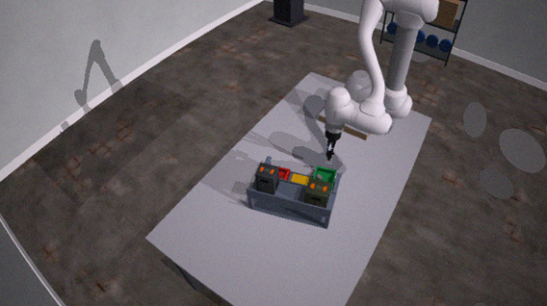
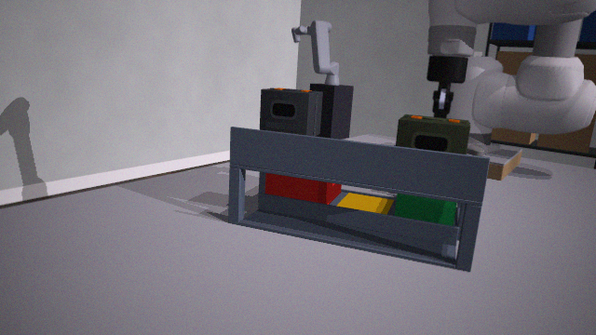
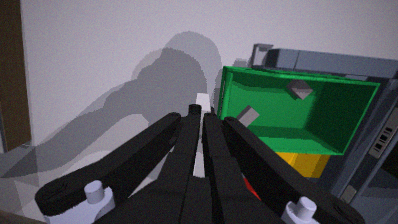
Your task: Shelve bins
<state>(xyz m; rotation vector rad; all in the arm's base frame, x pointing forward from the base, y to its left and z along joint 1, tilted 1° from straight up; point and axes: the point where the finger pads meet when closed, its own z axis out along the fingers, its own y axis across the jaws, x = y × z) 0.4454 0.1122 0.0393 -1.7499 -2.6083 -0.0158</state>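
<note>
The green bin lies 110 mm ahead of my hand, 40 mm to the left of it and 40 mm below it. From my hand the other things lie so: olive box: 250 mm ahead, 100 mm to the left, 70 mm above; red bin: 250 mm ahead, 150 mm to the right, 40 mm below; dark grey box: 330 mm ahead, 110 mm to the right, 80 mm above.
</note>
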